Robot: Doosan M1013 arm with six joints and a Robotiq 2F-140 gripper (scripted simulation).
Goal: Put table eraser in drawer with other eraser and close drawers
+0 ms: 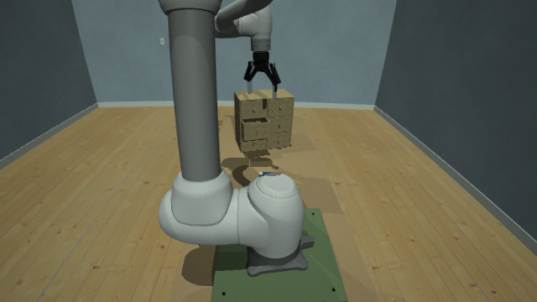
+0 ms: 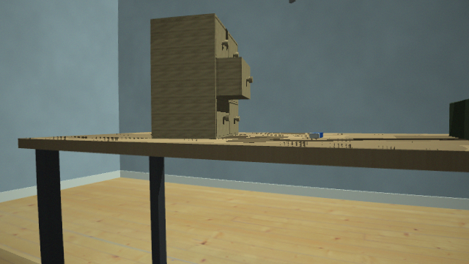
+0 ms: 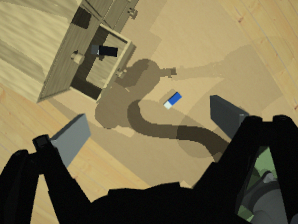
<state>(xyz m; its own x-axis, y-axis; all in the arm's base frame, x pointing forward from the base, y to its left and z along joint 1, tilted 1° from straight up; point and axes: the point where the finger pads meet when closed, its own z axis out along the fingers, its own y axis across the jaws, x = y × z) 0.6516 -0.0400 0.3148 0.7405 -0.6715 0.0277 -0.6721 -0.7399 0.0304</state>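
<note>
My hand is 400 mm above the blue eraser and 120 mm past it.
</note>
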